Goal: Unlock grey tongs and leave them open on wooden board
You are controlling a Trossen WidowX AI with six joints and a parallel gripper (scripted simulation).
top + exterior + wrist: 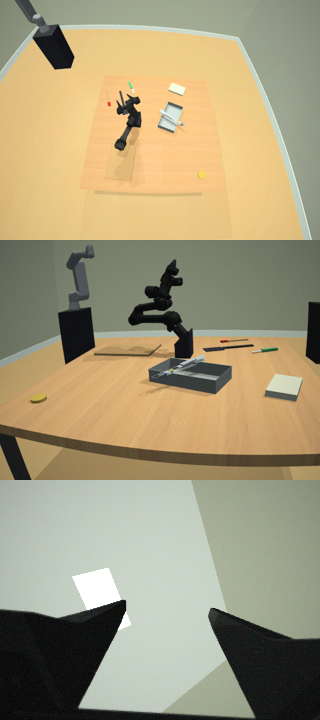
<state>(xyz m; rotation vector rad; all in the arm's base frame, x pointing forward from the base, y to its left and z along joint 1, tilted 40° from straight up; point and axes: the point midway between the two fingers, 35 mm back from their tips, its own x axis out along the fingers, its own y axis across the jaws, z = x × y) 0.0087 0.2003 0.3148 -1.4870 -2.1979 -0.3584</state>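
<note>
My gripper tip is 480 mm short of the yellow lock piece and 450 mm above it. Round my gripper tip: grey roasting tin 420 mm ahead, 70 mm to the left, 480 mm below; then dark spatula 70 mm behind, 280 mm to the left, 510 mm below; then wooden board 90 mm behind, 320 mm to the right, 500 mm below.
</note>
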